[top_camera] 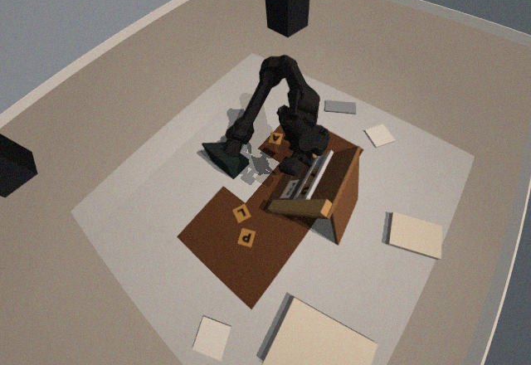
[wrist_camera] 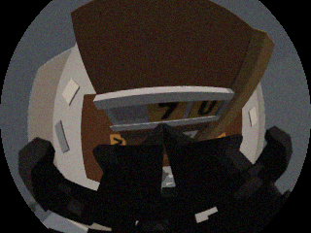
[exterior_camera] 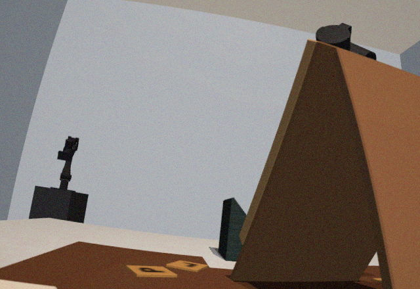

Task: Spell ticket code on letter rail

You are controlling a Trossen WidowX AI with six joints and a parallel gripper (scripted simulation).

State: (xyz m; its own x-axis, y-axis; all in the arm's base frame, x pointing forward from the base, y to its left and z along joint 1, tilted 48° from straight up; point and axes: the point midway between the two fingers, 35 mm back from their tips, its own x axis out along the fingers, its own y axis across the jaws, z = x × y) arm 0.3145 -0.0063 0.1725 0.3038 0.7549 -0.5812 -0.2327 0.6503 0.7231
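Now: the letter tile 20 mm below my gripper tip, 20 mm ahead of it and 10 mm to the right of it. Also, from my gripper tip: white ticket 110 mm below, 70 mm to the right, 20 mm behind; then brown mat 200 mm below, 110 mm behind, 100 mm to the right; then grey slab 450 mm to the left, 200 mm below, 170 mm behind.
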